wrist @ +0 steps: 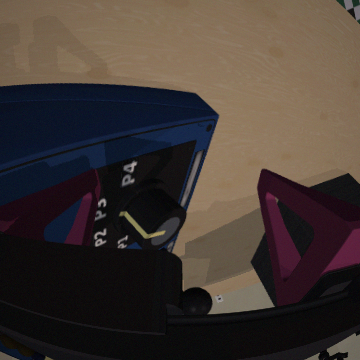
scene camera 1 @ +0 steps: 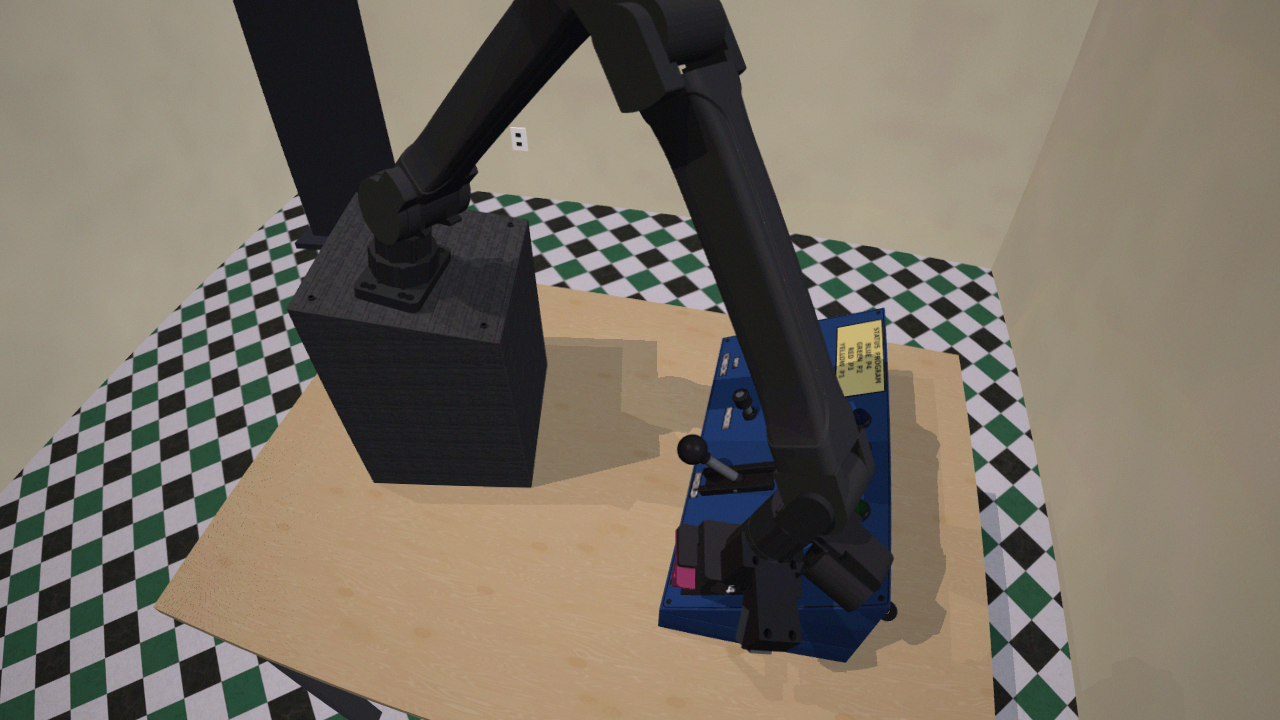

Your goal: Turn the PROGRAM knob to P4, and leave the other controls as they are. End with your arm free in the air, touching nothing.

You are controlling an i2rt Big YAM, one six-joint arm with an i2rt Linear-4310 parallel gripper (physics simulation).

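Pixels of known places: gripper, between the fingertips: (wrist: 178, 177) (scene camera 1: 712, 585); arm's base, origin of its link: (scene camera 1: 404, 276).
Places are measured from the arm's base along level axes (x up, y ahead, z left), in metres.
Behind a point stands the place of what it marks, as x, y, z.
Observation:
The PROGRAM knob (wrist: 156, 212) {-0.213, 0.433, -0.210} is a black cylinder with a grey cap and a yellow pointer line. In the wrist view the line's lower end lies on the side facing P3 and P2, away from P4; its exact setting is hard to tell. The knob is at the corner of the blue control panel (scene camera 1: 698, 617) {-0.274, 0.416, -0.259} (wrist: 100, 107) {-0.269, 0.466, -0.263}. My gripper (scene camera 1: 726, 592) {-0.206, 0.425, -0.246} (wrist: 178, 177) {-0.206, 0.425, -0.246} is open and empty. In the wrist view the knob appears between its two magenta fingers, nearer the left one; contact does not show. In the scene view the arm hides the knob.
A ball-topped lever (scene camera 1: 691, 448) {-0.173, 0.380, -0.076} (wrist: 196, 301) {-0.185, 0.386, -0.084} rises from the panel beside my gripper. A small black toggle (scene camera 1: 742, 398) {-0.199, 0.443, 0.041} and a yellow status label (scene camera 1: 861, 358) {-0.167, 0.614, 0.117} are farther along it. The dark pedestal (scene camera 1: 429, 402) {-0.138, 0.037, -0.086} carries the arm's base on the wooden table (scene camera 1: 429, 555) {-0.335, 0.031, -0.209}.

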